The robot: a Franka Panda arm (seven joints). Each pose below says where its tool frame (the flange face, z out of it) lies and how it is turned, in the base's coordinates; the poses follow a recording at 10 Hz.
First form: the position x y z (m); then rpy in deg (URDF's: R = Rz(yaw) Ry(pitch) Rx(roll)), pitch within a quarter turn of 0, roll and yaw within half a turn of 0.
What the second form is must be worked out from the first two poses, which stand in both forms.
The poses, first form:
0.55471, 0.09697, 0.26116, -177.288, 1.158, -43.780
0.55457, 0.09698, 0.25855, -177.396, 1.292, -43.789
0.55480, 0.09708, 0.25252, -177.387, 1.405, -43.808
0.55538, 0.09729, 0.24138, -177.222, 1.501, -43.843
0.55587, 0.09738, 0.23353, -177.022, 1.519, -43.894
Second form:
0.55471, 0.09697, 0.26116, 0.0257, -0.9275, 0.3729, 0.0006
0.55457, 0.09698, 0.25855, 0.0253, -0.9275, 0.3730, 0.0020
0.55480, 0.09708, 0.25252, 0.0257, -0.9274, 0.3732, 0.0029
0.55538, 0.09729, 0.24138, 0.0274, -0.9272, 0.3735, 0.0031
0.55587, 0.09738, 0.23353, 0.0291, -0.9270, 0.3739, 0.0026

